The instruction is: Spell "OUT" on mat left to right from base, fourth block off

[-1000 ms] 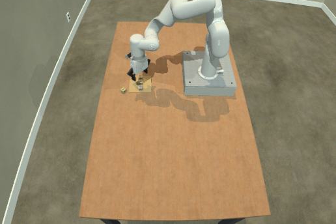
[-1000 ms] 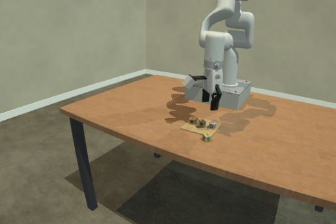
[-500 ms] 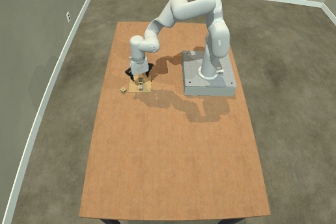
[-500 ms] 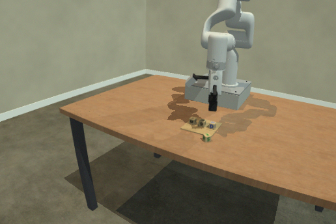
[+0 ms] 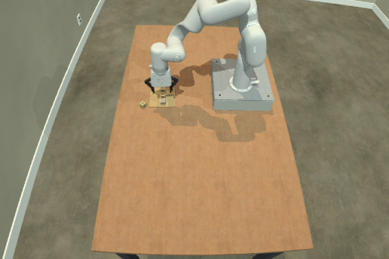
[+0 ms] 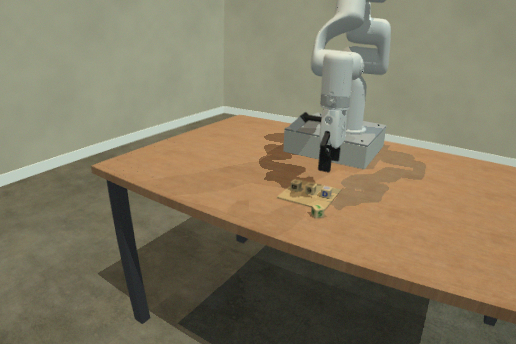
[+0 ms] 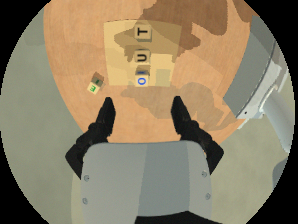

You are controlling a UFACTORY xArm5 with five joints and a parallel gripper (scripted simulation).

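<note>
Now: hand 40 mm to the left of the U block and 90 mm above it. Also, from my hand: tan mat: 40 mm to the right, 100 mm below.
</note>
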